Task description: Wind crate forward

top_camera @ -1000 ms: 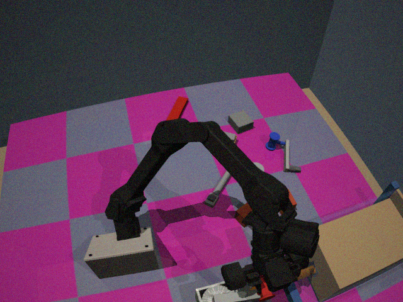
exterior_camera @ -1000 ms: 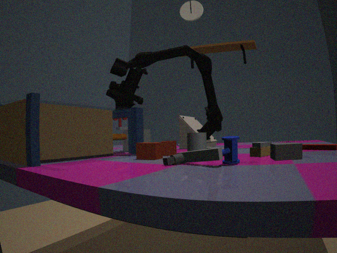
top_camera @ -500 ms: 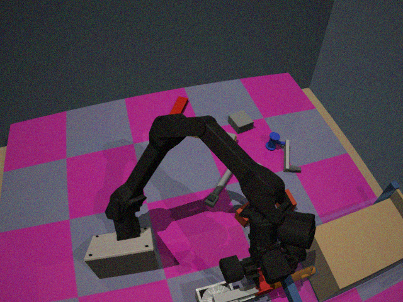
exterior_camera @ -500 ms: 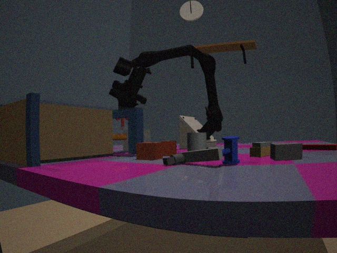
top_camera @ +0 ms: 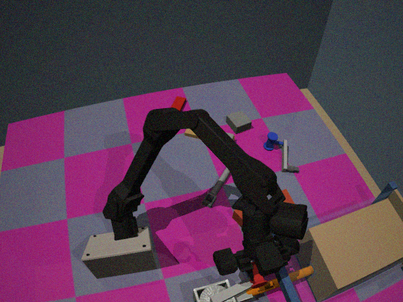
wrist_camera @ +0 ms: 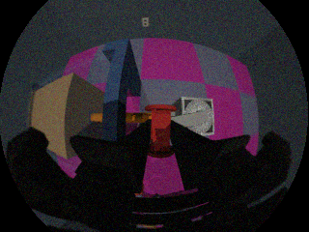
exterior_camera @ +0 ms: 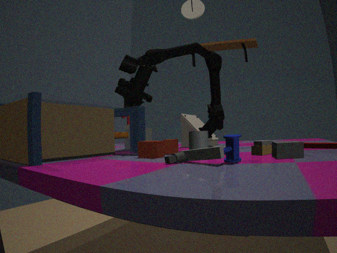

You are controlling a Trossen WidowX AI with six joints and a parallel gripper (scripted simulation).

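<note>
My gripper tip is now 40 mm past the winch handle with red hub and 40 mm above it. The rest, counted from my gripper tip: winch: 120 mm behind, 110 mm below, 20 mm to the right; blue steel frame: 60 mm ahead, 40 mm below, 10 mm to the right; red knob: 10 mm to the left, 10 mm below.
</note>
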